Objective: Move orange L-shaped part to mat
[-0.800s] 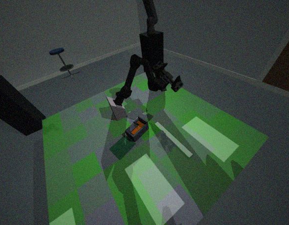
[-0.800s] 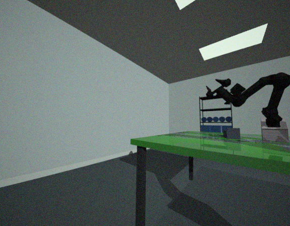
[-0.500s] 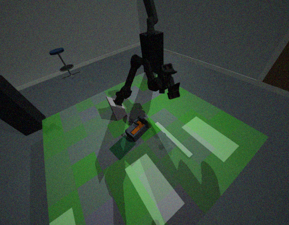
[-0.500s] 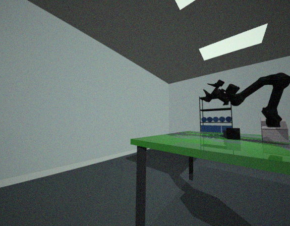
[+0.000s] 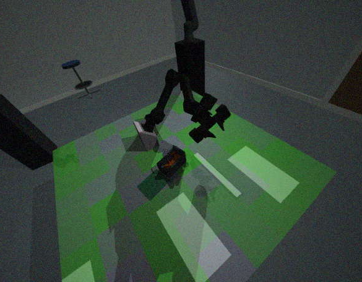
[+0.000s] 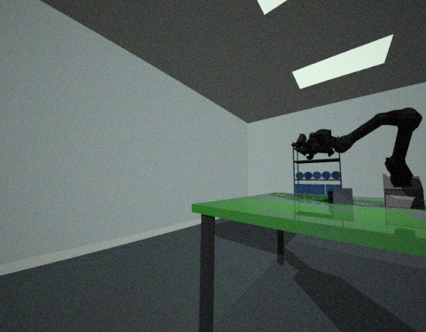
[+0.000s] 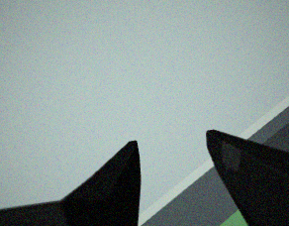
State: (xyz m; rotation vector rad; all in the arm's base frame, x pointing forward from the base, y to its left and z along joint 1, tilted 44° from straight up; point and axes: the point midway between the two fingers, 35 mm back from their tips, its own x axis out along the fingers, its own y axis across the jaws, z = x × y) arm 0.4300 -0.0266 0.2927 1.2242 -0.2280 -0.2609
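The orange L-shaped part is 30 cm below my gripper tip, 21 cm behind it and 14 cm to the right of it.
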